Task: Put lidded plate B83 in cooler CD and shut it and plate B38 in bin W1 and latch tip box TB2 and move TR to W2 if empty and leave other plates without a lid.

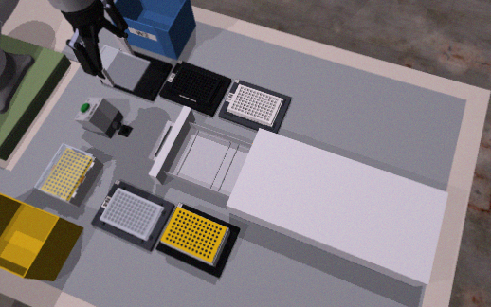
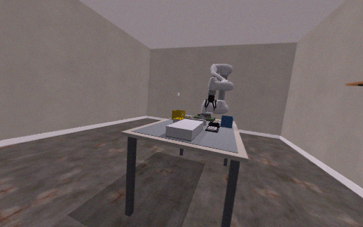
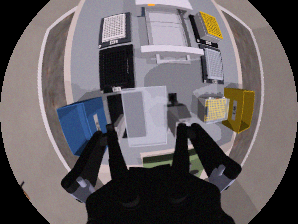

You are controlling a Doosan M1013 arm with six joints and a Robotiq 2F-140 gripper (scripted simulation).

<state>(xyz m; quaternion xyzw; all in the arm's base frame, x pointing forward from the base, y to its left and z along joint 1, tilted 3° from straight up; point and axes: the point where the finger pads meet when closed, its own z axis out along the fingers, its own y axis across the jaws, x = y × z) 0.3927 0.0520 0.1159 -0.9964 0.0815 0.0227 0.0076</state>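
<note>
Now: the clear assay plate 11 cm ahead of my hand, 31 cm to the right of it and 15 cm below it. Also, from my hand: flat grey lid 2 cm below; done key 9 cm behind, 9 cm to the right, 10 cm below; black lid park nest 2 cm behind, 7 cm to the left, 16 cm below.
</note>
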